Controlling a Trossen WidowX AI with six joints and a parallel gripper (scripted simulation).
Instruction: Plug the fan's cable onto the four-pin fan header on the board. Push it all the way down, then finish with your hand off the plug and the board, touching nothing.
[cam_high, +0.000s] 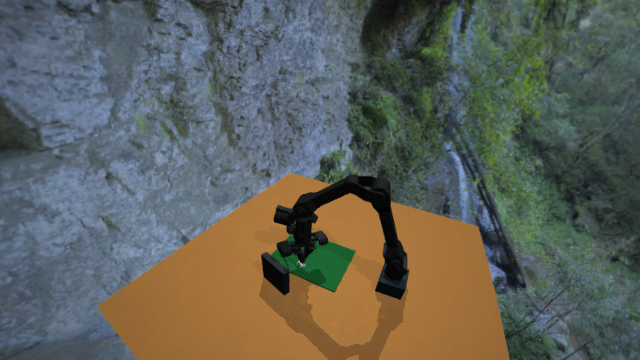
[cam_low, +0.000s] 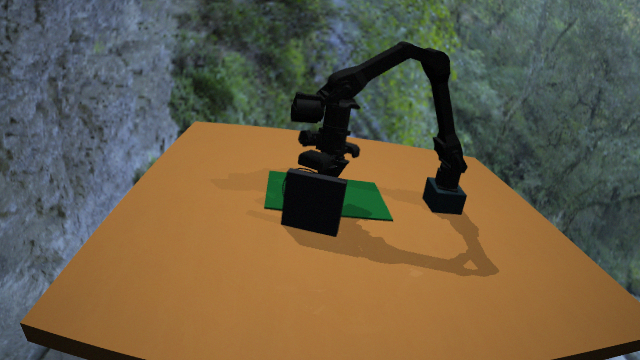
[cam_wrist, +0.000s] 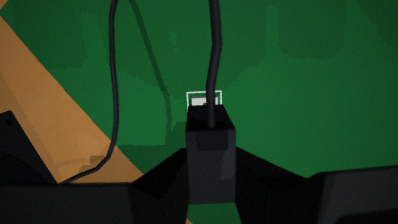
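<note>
My gripper tip is 1 cm below the black plug and 1 cm short of it. Round my gripper tip: white four-pin fan header 4 cm below, 1 cm ahead; black fan 12 cm to the left, 2 cm above, 1 cm ahead; green board 7 cm to the right, 6 cm below.
</note>
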